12 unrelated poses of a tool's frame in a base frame.
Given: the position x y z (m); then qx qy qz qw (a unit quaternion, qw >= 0).
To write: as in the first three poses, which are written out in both.
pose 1, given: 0.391 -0.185 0.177 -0.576 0.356 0.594 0.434
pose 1, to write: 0.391 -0.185 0.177 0.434 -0.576 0.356 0.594
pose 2, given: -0.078 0.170 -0.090 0.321 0.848 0.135 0.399
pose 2, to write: -0.078 0.170 -0.090 0.399 0.321 0.848 0.135
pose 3, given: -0.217 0.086 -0.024 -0.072 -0.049 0.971 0.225
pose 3, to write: -0.217 0.086 -0.024 0.225 -0.072 -0.049 0.971
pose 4, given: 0.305 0.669 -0.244 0.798 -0.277 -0.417 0.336
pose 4, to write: 0.305 0.669 -0.244 0.336 0.798 -0.277 -0.417
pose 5, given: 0.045 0.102 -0.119 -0.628 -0.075 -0.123 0.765
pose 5, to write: 0.045 0.102 -0.119 0.765 -0.628 -0.075 -0.123
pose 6, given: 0.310 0.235 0.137 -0.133 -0.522 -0.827 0.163
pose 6, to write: 0.310 0.235 0.137 0.163 -0.133 -0.522 -0.827
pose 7, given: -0.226 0.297 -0.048 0.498 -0.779 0.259 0.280
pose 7, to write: -0.226 0.297 -0.048 0.280 0.498 -0.779 0.259
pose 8, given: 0.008 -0.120 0.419 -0.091 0.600 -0.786 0.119
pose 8, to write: 0.008 -0.120 0.419 0.119 -0.091 0.600 -0.786
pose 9, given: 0.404 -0.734 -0.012 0.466 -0.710 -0.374 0.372
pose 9, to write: 0.404 -0.734 -0.012 0.372 0.466 -0.710 -0.374
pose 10, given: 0.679 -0.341 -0.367 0.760 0.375 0.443 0.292
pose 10, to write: 0.679 -0.341 -0.367 0.292 0.760 0.375 0.443
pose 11, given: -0.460 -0.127 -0.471 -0.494 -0.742 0.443 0.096
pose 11, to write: -0.460 -0.127 -0.471 0.096 -0.494 -0.742 0.443
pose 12, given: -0.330 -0.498 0.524 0.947 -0.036 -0.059 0.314
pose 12, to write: -0.330 -0.498 0.524 0.314 0.947 -0.036 -0.059
